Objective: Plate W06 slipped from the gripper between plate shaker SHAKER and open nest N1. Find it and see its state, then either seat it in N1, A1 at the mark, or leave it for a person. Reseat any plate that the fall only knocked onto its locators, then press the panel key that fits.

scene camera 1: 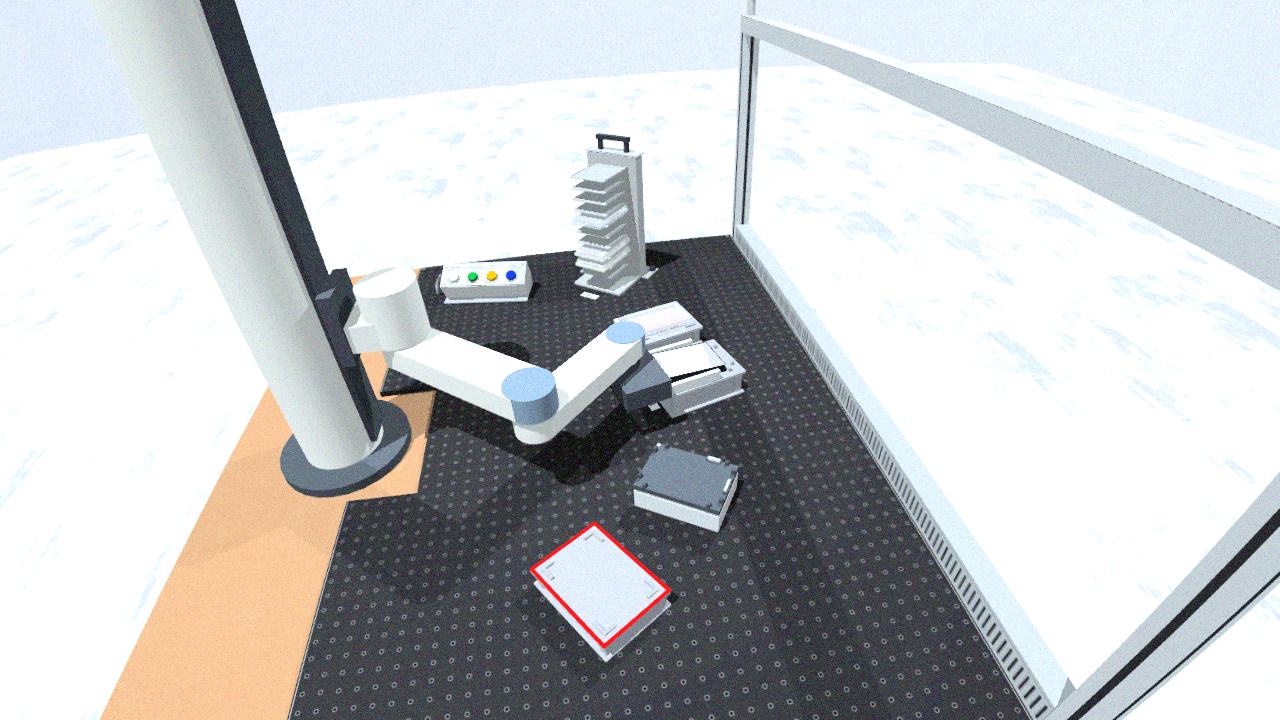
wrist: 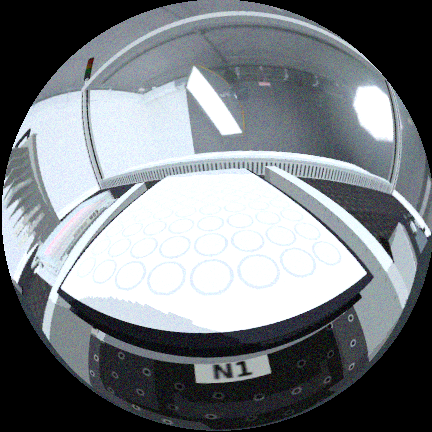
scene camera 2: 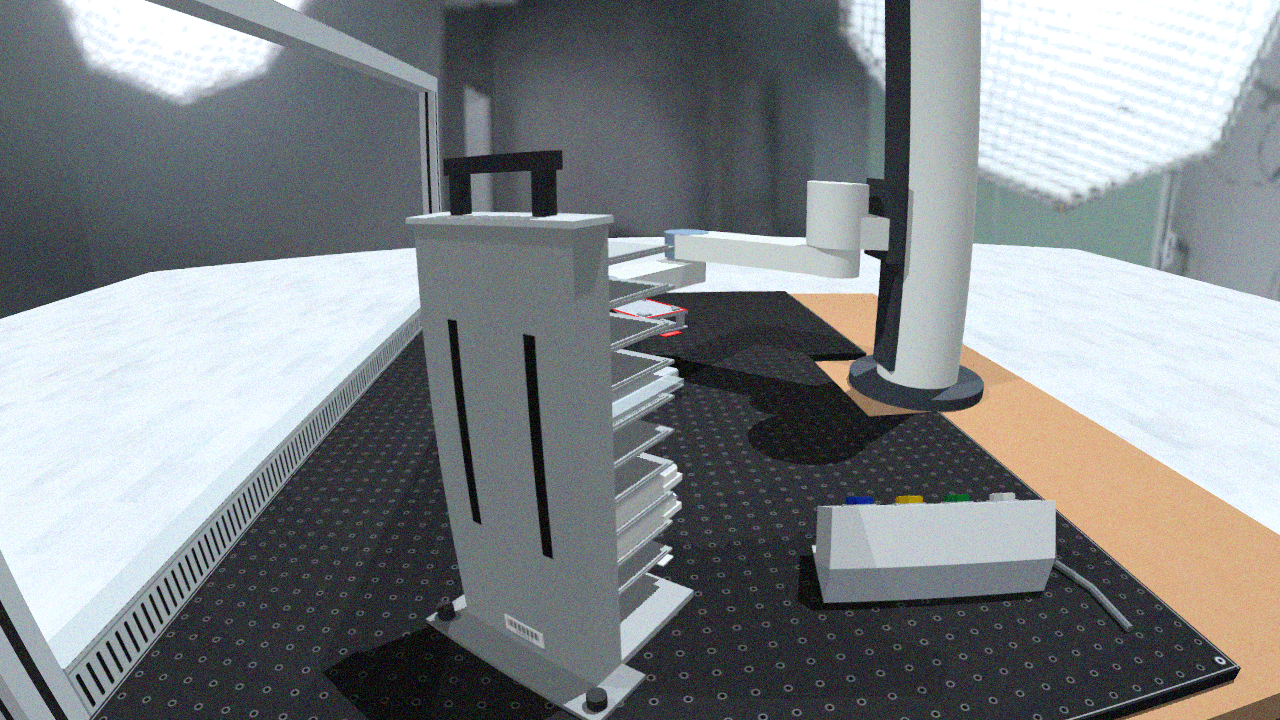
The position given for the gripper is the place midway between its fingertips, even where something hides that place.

Note:
In view: the gripper point(scene camera 1: 704, 358), a white-lidded plate point(scene camera 1: 653, 319), a button box point(scene camera 2: 864, 552), a grey station point(scene camera 1: 696, 489) and a station label N1 point(wrist: 248, 368).
The white-lidded plate also shows in the wrist view point(wrist: 57, 237). The gripper shows as well in the wrist view point(wrist: 204, 182). The button box shows as well in scene camera 1 point(scene camera 1: 511, 281).

